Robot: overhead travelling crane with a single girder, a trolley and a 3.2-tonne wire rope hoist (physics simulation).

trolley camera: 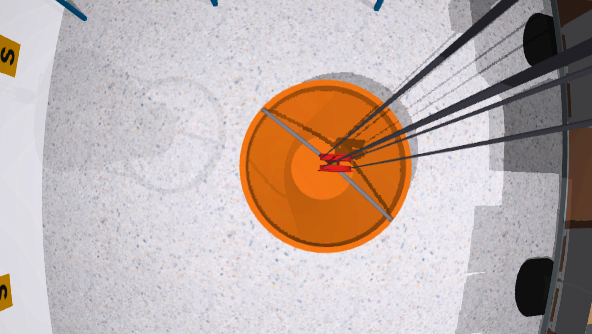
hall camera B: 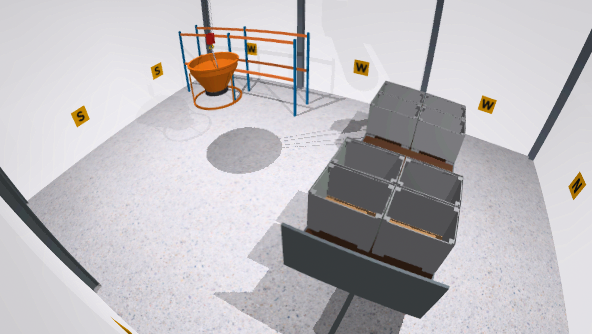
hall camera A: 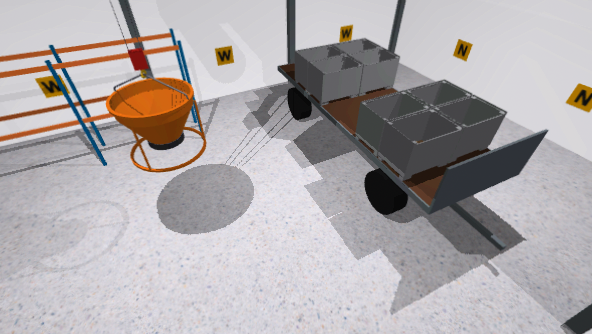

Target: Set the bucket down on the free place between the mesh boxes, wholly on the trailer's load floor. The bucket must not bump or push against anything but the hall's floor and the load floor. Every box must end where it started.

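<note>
The orange bucket (hall camera A: 159,122) (hall camera B: 214,76) (trolley camera: 320,222) hangs upright in the air on the hook, my gripper (hall camera A: 143,74) (hall camera B: 211,47), below the red hook block (hall camera A: 138,59) (hall camera B: 210,38) (trolley camera: 335,163). The hook is shut on the bucket's grey bail; the block hides it in the trolley view. The bucket is apart from the trailer. Grey mesh boxes stand in two groups on the trailer: a far group (hall camera A: 341,82) (hall camera B: 392,120) and a near group (hall camera A: 437,142) (hall camera B: 342,220). Between them shows the brown load floor (hall camera A: 344,114) (hall camera B: 400,150) (trolley camera: 581,175).
A rack with blue posts (hall camera A: 76,112) (hall camera B: 295,95) and orange beams stands behind the bucket by the wall. The trailer has a dark headboard (hall camera A: 490,170) (hall camera B: 360,275) at its near end and black wheels on the bucket's side. A round shadow (hall camera A: 205,200) (hall camera B: 244,150) lies on the hall floor.
</note>
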